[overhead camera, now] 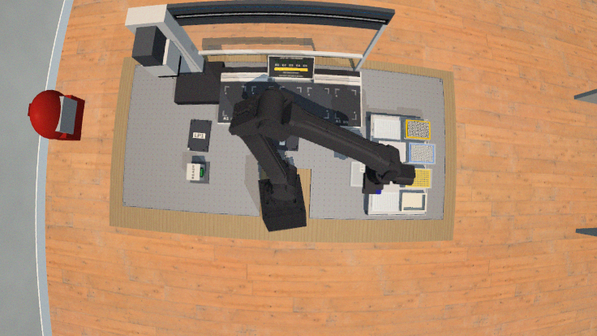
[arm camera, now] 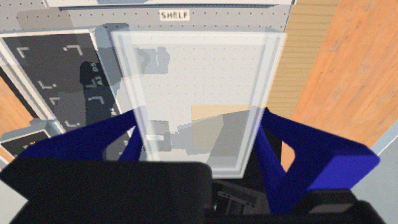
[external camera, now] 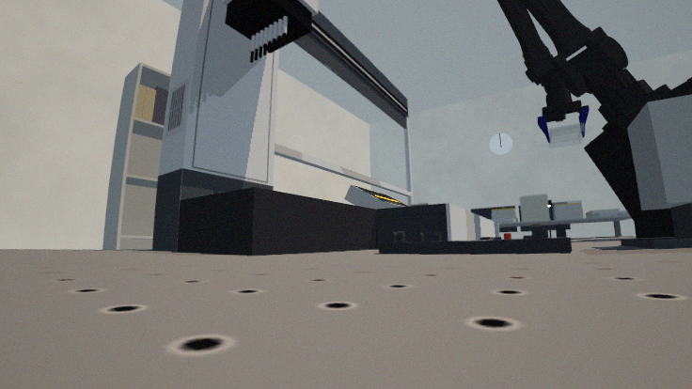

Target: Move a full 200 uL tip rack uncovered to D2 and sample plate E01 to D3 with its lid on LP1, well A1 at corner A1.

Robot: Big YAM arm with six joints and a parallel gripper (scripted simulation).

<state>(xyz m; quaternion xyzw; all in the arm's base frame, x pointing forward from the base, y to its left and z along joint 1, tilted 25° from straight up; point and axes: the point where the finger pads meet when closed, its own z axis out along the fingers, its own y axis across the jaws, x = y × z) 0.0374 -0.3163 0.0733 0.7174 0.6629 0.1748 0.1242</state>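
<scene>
My gripper is now 24 cm above the shelf, 22 cm to the left of it and 4 cm short of it. Also, from my hand: white sealed block (17 cm below, 16 cm to the right, 10 cm ahead); clear tip rack cover (1 cm above); shelf label (29 cm below, 5 cm to the right, 5 cm ahead).
</scene>
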